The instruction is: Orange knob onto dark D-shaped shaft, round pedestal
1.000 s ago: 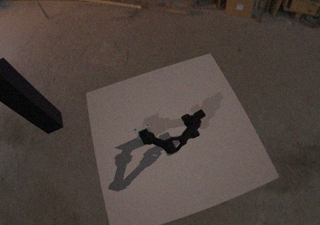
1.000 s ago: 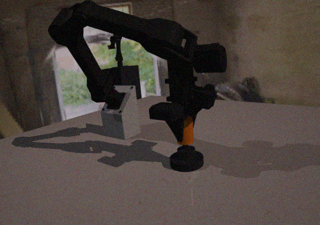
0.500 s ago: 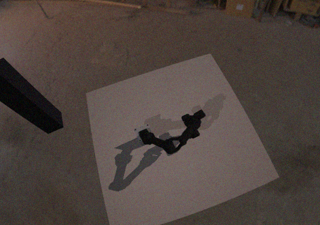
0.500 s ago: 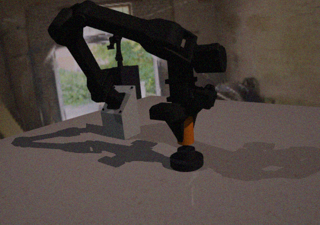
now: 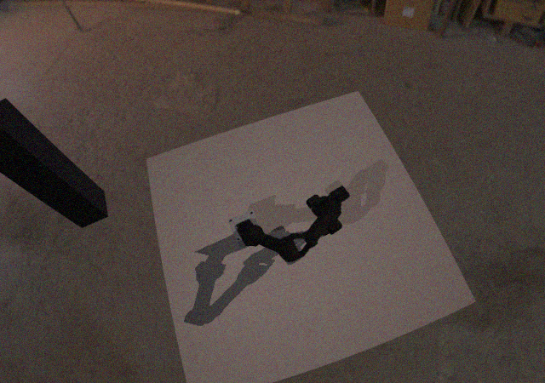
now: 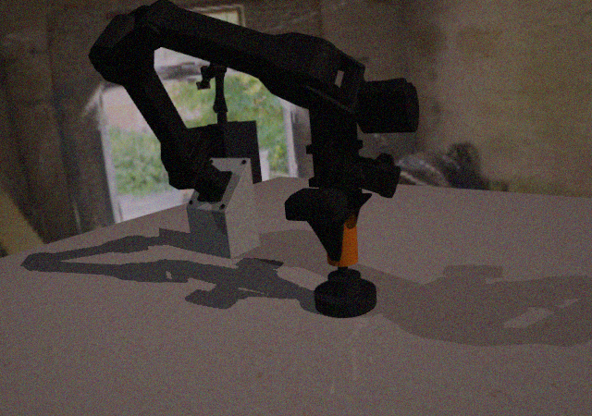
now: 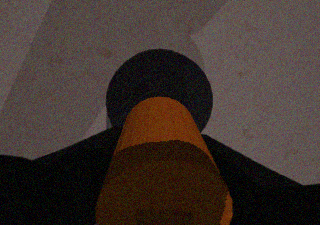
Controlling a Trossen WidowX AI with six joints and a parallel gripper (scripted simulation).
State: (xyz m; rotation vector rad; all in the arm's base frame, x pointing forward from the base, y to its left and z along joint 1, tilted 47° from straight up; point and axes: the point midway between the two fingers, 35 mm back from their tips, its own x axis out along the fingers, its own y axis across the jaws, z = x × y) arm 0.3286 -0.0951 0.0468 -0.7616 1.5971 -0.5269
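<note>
My gripper tip is now 2 cm below the orange knob. From my gripper tip the other things lie so: dark round pedestal: 4 cm below.
</note>
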